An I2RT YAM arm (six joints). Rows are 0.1 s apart.
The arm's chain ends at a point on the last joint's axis. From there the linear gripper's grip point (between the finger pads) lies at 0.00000 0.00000 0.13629 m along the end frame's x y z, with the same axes.
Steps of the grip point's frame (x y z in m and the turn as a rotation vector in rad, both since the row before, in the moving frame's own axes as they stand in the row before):
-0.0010, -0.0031, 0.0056, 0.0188, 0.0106, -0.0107
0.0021, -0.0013, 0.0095, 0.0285, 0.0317, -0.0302
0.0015, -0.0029, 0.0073, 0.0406, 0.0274, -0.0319
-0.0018, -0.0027, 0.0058, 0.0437, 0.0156, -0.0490
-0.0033, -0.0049, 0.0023, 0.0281, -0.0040, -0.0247
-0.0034, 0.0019, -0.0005, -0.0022, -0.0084, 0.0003
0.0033, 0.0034, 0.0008, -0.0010, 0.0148, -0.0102
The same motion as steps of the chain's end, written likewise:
-0.0024, -0.0005, 0.0056, 0.0188, 0.0106, -0.0107
-0.0022, 0.0026, 0.0096, 0.0285, 0.0317, -0.0302
-0.0021, 0.0027, 0.0075, 0.0406, 0.0274, -0.0319
-0.0038, 0.0033, 0.0059, 0.0437, 0.0156, -0.0490
-0.0027, -0.0011, 0.0024, 0.0281, -0.0040, -0.0247
-0.0023, 0.0016, -0.0005, -0.0022, -0.0084, 0.0003
0.0013, 0.0033, 0.0008, -0.0010, 0.0148, -0.0102

